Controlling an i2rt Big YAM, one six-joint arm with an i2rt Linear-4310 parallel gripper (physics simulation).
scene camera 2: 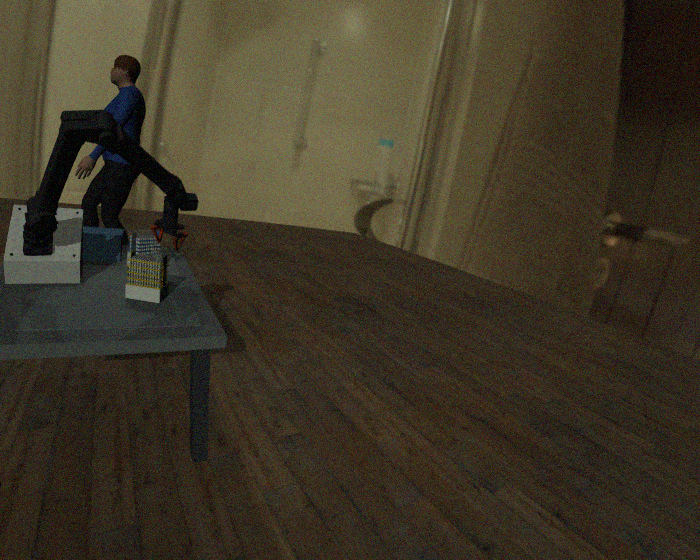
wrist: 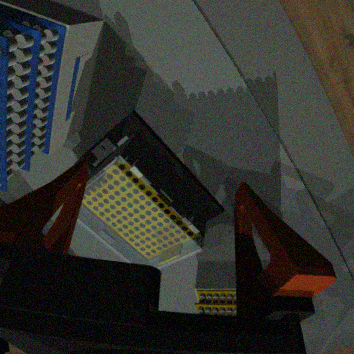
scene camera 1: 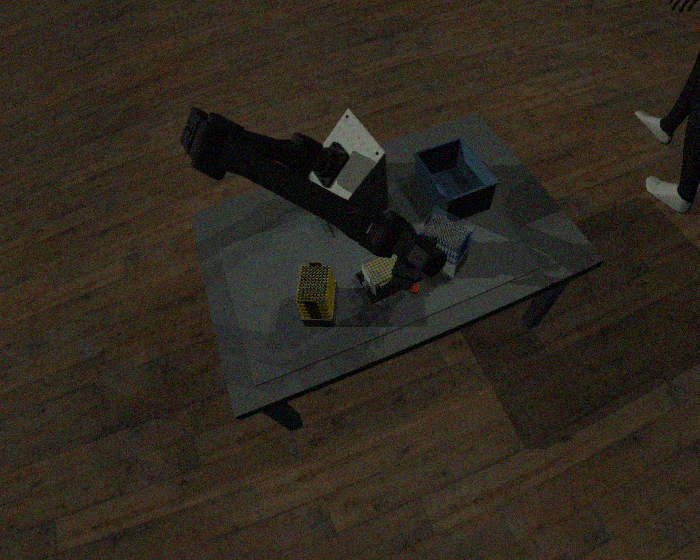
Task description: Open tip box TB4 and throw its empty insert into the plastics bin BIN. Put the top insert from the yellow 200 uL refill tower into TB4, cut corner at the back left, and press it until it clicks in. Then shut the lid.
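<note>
A translucent tip box [wrist: 105, 240] stands with its dark lid [wrist: 150, 150] [scene camera 1: 373, 290] open; no TB4 label is readable. A yellow perforated insert [wrist: 140, 210] [scene camera 1: 378, 271] lies in the box, its holes showing no tips. My gripper [wrist: 163, 177] [scene camera 2: 169, 238] is open and empty, above the box with one finger to each side of it in the wrist view. The yellow refill tower [scene camera 1: 316, 291] [scene camera 2: 145, 273] [wrist: 216, 301] stands beside the box, partly hidden by my gripper in the wrist view. The blue open bin [scene camera 1: 475, 163] [scene camera 2: 102, 245] stands at the back of the table.
A blue-and-white tip tower [scene camera 1: 448, 236] [wrist: 30, 90] stands on the other side of the box, close to the arm's wrist. The white robot base [scene camera 1: 350, 128] [scene camera 2: 43, 271] is at the table's back edge. A person [scene camera 2: 125, 122] stands beyond the table [scene camera 1: 262, 356].
</note>
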